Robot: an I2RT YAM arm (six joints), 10 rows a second.
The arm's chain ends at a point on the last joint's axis. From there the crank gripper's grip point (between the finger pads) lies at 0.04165 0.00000 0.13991 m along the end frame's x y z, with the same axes.
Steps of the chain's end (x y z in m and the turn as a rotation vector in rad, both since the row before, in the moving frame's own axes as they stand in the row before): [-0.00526, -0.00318, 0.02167, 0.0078, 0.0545, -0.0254]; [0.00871, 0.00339, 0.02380, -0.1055, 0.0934, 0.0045]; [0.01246, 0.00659, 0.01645, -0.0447, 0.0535, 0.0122]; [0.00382, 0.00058, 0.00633, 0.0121, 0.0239, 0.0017]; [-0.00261, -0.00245, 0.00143, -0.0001, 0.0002, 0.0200]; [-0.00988, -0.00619, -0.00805, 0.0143, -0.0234, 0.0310]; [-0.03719, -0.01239, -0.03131, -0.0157, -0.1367, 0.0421]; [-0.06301, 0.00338, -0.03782, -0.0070, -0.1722, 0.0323]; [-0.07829, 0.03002, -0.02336, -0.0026, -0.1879, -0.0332]
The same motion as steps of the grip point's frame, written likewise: [0.00227, -0.00542, 0.01919, 0.0078, 0.0545, -0.0254]; [0.02152, 0.01811, 0.01853, -0.1055, 0.0934, 0.0045]; [0.01984, 0.01334, 0.01387, -0.0447, 0.0535, 0.0122]; [0.00715, -0.00103, 0.00528, 0.0121, 0.0239, 0.0017]; [-0.00259, -0.00160, 0.00142, -0.0001, 0.0002, 0.0200]; [-0.01315, -0.00696, -0.00712, 0.0143, -0.0234, 0.0310]; [-0.05672, -0.00881, -0.02697, -0.0157, -0.1367, 0.0421]; [-0.08763, 0.00533, -0.03276, -0.0070, -0.1722, 0.0323]; [-0.10517, 0.02945, -0.01804, -0.0026, -0.1879, -0.0332]
